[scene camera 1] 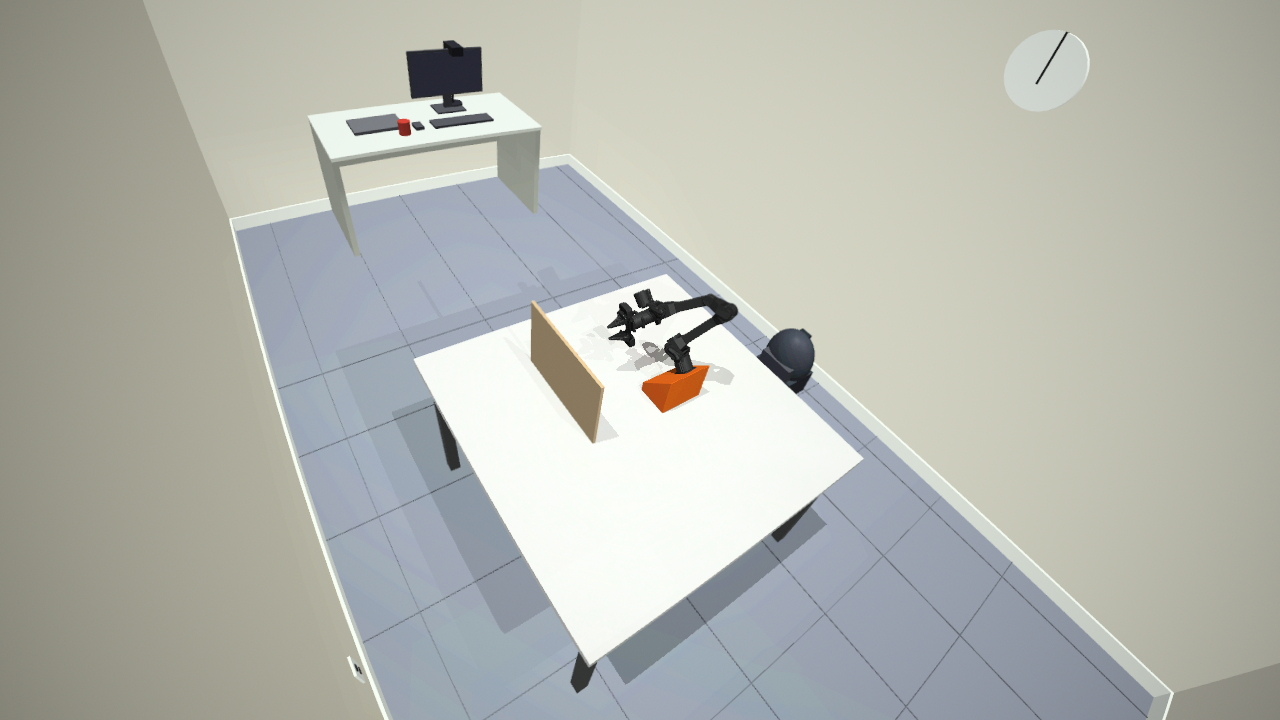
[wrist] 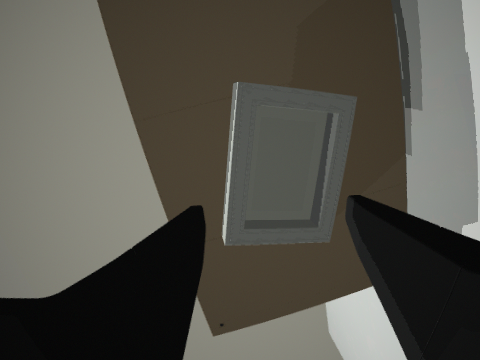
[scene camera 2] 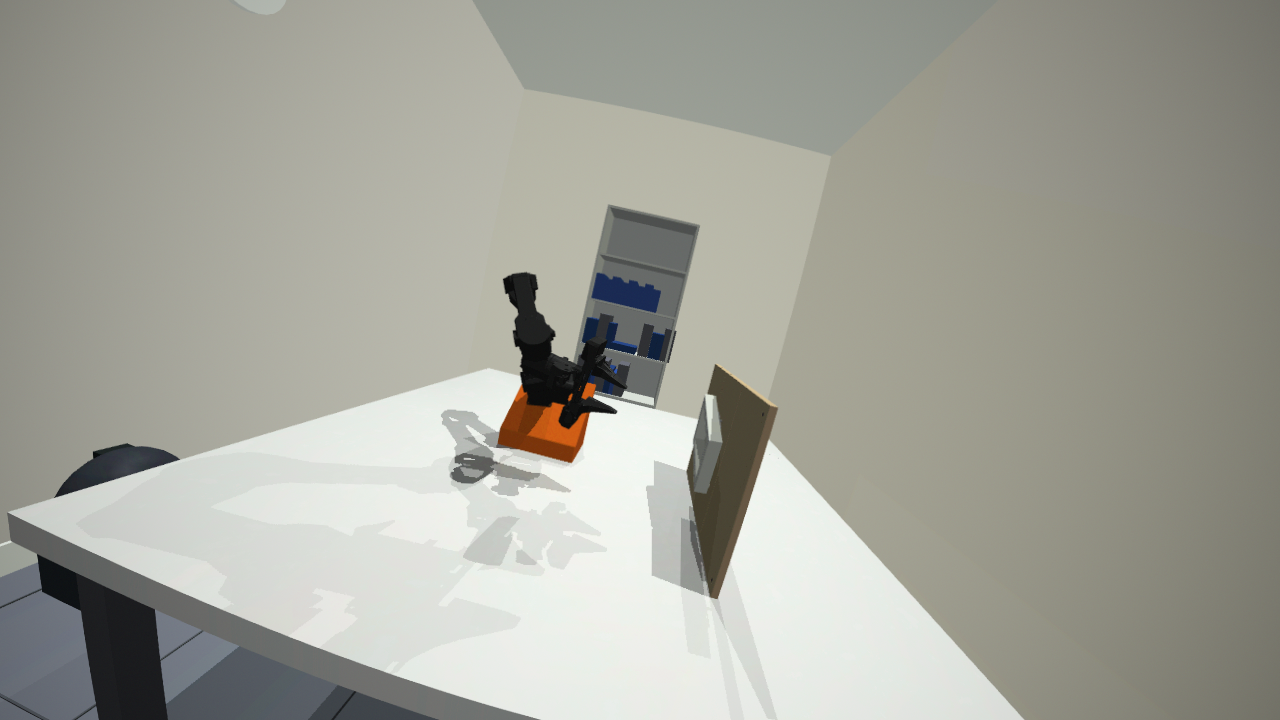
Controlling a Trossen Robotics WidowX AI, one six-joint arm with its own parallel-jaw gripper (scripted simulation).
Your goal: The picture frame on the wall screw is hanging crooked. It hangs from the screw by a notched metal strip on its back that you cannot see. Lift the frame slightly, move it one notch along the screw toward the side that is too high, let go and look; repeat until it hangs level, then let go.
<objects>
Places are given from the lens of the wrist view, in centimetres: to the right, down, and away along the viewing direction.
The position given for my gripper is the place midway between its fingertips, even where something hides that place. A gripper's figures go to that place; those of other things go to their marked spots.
my gripper [wrist: 275,212]: 1, 1, 10
pale grey picture frame [wrist: 287,147]: 5, -4, 30
wall panel [wrist: 177,71]: -7, -11, 27
</objects>
